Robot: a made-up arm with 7 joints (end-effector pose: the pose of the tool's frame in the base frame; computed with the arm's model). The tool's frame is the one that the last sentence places.
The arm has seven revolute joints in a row. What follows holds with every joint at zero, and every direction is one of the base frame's. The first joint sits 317 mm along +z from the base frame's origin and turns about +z. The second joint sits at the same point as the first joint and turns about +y. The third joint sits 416 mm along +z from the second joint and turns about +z. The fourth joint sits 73 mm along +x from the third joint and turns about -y. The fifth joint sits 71 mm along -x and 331 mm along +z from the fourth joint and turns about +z. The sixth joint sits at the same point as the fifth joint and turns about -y. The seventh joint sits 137 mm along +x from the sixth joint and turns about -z. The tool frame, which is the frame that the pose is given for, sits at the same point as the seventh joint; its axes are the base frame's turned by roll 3.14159, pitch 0 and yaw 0 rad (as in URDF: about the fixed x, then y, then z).
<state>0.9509 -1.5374 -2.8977 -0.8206 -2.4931 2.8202 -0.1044</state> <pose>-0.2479 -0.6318 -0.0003 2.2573 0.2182 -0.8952</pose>
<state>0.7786 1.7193 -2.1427 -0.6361 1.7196 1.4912 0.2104</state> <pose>0.7805 0.4165 0.3409 2.7591 -0.0339 0.2900</pose>
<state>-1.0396 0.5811 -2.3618 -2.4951 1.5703 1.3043 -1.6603</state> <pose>-0.3574 -0.0096 0.5370 0.9777 -1.8151 1.3059</pose>
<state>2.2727 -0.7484 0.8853 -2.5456 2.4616 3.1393 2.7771</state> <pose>-0.1408 -0.0242 0.5506 1.2959 -1.7701 -1.2709</pose>
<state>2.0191 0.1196 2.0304 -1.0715 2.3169 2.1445 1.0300</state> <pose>-0.3569 -0.2542 0.9782 0.0871 0.6535 -1.5974</pose>
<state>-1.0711 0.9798 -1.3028 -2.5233 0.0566 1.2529 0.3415</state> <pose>-0.2581 -0.2570 0.2667 0.3550 1.7979 1.6021</pose>
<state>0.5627 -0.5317 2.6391 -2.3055 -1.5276 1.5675 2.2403</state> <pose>-0.4856 -0.0394 0.2428 -0.7200 -1.3793 -1.6713</pose>
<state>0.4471 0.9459 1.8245 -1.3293 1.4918 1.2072 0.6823</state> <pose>0.1357 0.5912 0.8032 -0.1810 -1.2686 2.3867</pose>
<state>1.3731 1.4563 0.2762 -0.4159 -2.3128 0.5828 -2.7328</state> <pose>0.2205 0.8287 0.2940 0.0783 1.2653 -1.7692</pose>
